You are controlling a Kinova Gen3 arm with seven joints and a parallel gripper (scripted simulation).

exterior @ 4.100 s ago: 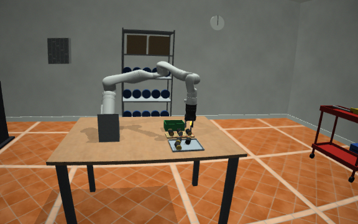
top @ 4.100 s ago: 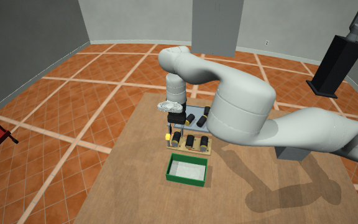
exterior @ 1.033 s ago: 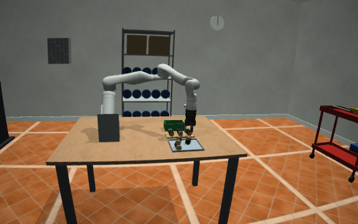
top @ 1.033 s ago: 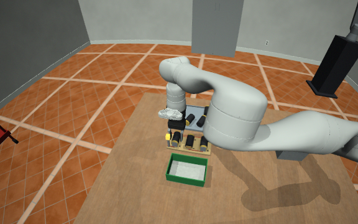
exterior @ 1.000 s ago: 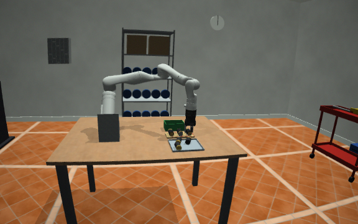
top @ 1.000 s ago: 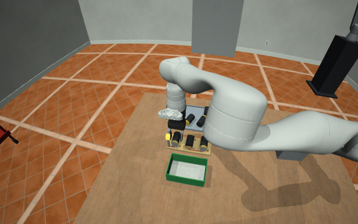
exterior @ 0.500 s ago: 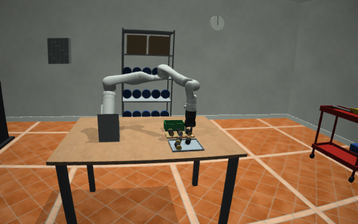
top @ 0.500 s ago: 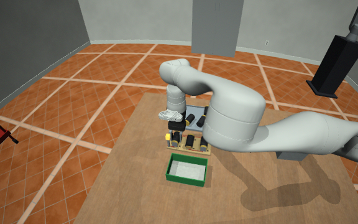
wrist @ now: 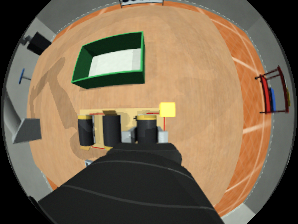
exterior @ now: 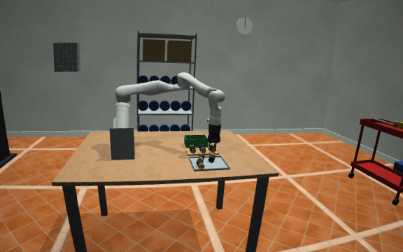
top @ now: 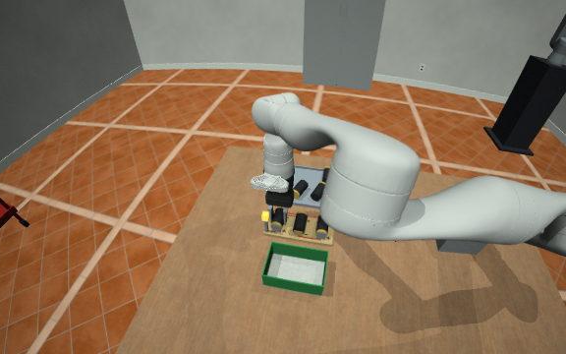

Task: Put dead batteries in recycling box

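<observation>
My hand is 180 mm to the left of the grey tray, 70 mm past it and 30 mm above it. From my hand the other things lie so: green recycling box (150 mm to the left, 80 mm behind, 20 mm below).
</observation>
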